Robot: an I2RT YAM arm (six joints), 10 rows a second.
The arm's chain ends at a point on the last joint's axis. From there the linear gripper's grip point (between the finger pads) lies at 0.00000 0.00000 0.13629 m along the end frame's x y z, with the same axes.
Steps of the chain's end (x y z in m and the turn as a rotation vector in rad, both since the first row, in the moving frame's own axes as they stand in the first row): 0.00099 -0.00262 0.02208 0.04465 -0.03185 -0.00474; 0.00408 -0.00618 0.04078 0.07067 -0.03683 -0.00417; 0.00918 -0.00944 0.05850 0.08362 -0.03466 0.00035; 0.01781 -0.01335 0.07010 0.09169 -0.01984 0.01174; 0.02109 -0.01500 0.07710 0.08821 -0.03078 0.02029; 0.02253 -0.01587 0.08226 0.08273 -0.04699 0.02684; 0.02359 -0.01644 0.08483 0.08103 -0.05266 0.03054; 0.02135 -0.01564 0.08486 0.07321 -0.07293 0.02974; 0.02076 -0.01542 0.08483 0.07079 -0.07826 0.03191; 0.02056 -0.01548 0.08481 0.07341 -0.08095 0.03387
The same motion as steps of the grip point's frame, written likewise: -0.00336 -0.00869 0.02188 0.04465 -0.03185 -0.00474; -0.00095 -0.01579 0.04035 0.07067 -0.03683 -0.00417; 0.00446 -0.02082 0.05794 0.08362 -0.03466 0.00035; 0.01518 -0.02584 0.06950 0.09169 -0.01984 0.01174; 0.01702 -0.02705 0.07651 0.08821 -0.03078 0.02029; 0.01629 -0.02721 0.08164 0.08273 -0.04699 0.02684; 0.01659 -0.02757 0.08419 0.08103 -0.05266 0.03054; 0.01158 -0.02575 0.08413 0.07321 -0.07293 0.02974; 0.01027 -0.02522 0.08407 0.07079 -0.07826 0.03191; 0.00972 -0.02565 0.08400 0.07341 -0.08095 0.03387
